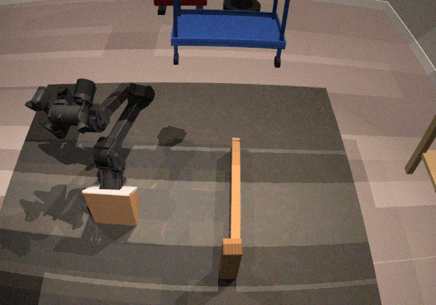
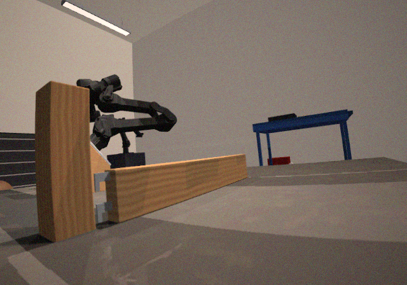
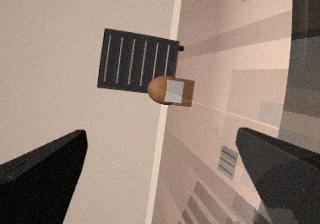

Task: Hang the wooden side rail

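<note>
My gripper tip is now 58 cm short of the headboard post, 39 cm to the left of it and 24 cm above it.
</note>
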